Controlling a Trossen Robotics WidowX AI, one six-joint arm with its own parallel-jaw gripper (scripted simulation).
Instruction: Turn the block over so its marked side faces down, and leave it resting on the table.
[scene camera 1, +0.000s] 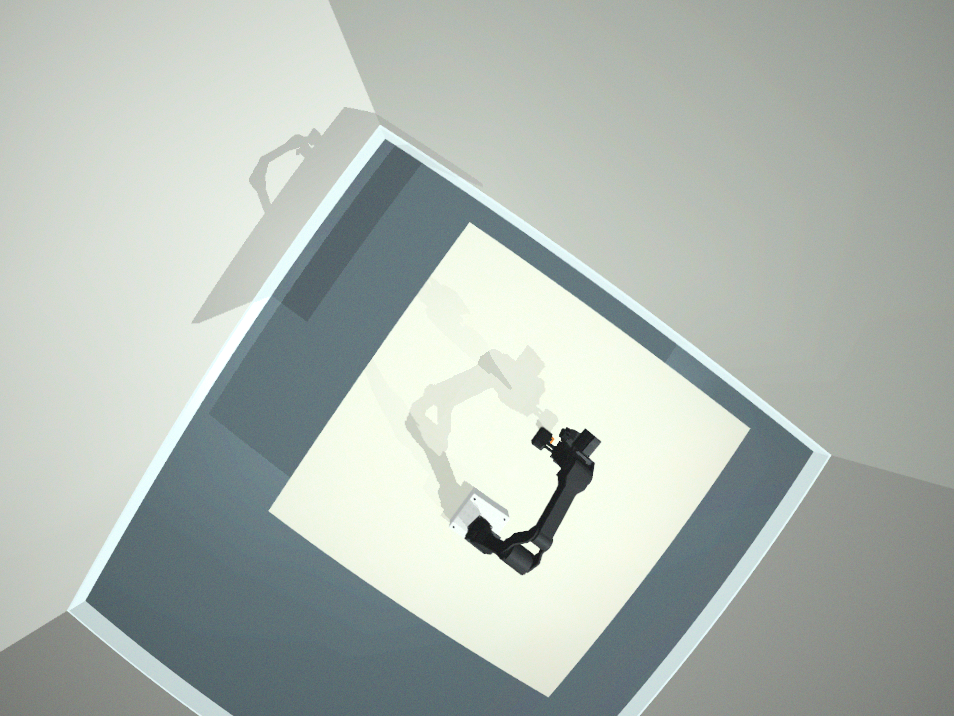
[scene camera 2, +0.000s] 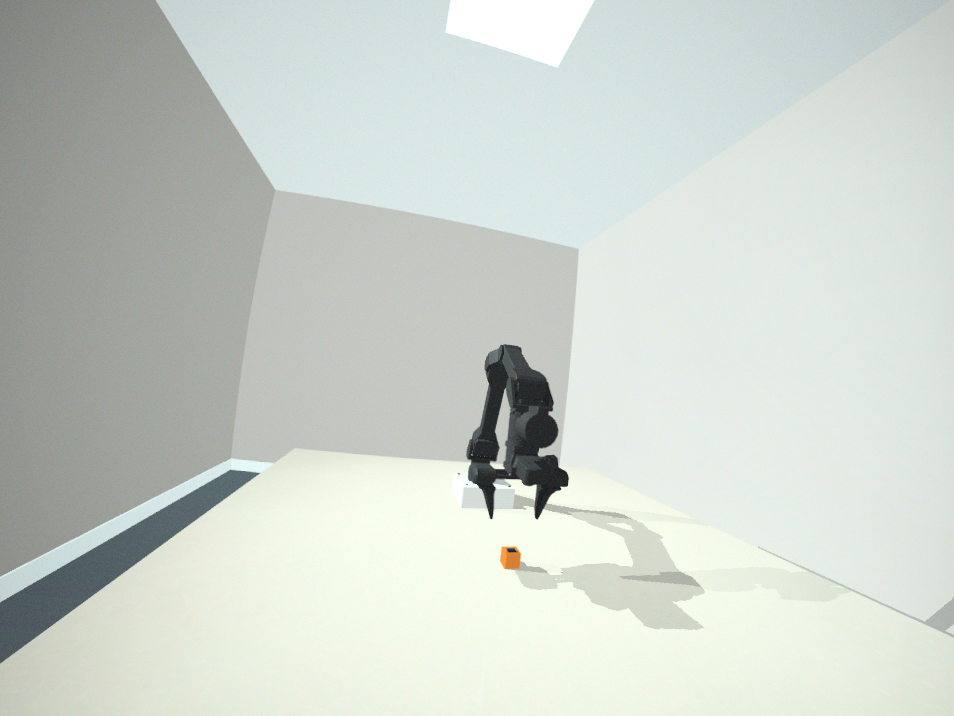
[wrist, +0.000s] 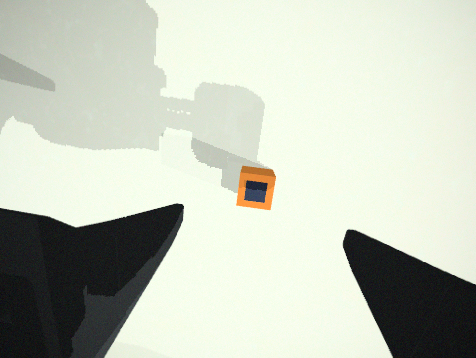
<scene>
My gripper shows in scene camera 1 (554, 444), in scene camera 2 and in the wrist view. One and the same spot on my gripper: (scene camera 2: 543, 492) is (wrist: 100, 256).
</scene>
